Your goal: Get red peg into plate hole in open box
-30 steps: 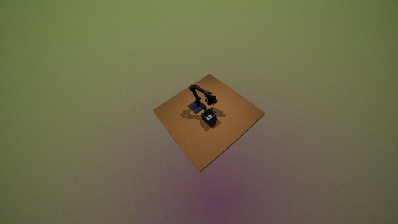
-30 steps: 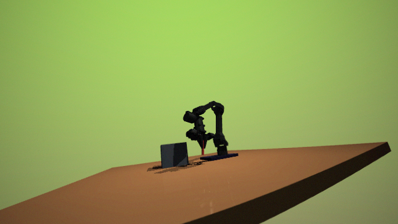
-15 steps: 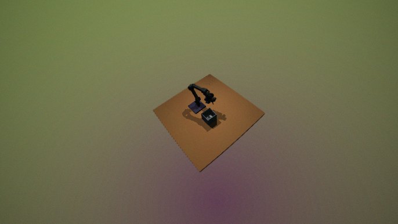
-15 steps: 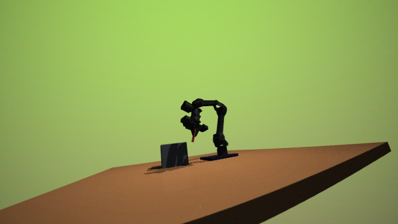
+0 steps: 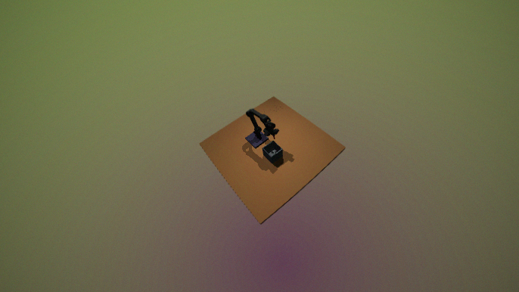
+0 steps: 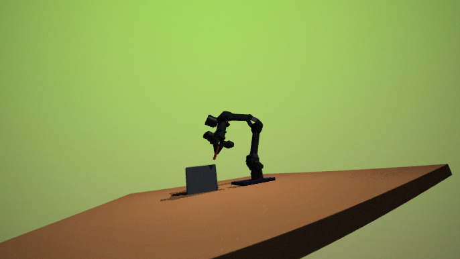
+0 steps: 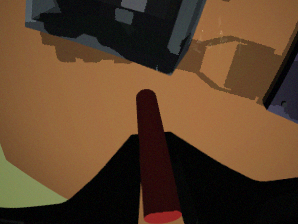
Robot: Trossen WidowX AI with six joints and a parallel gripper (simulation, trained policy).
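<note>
The pale plate lies 90 mm ahead of my gripper tip, 100 mm to the right of it and 150 mm below it. From my gripper tip the other things lie so: red peg: 10 mm to the right, 10 mm above.
</note>
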